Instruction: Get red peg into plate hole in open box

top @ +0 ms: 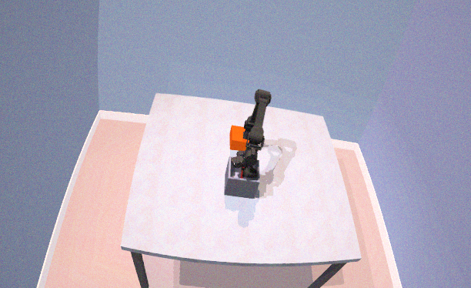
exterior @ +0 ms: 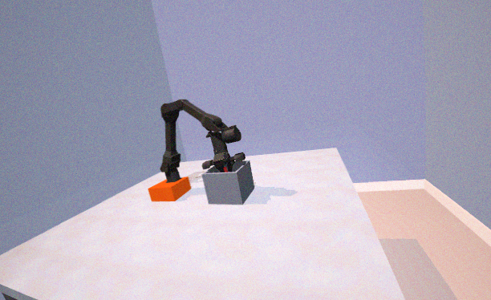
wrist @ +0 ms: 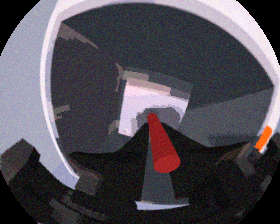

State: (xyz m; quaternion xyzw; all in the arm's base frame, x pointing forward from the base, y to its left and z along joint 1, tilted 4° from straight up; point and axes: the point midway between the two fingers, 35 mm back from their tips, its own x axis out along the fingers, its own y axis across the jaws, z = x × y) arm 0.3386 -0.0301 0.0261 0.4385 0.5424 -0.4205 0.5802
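Right now the red peg is 10 mm to the right of my gripper tip and 10 mm above it.
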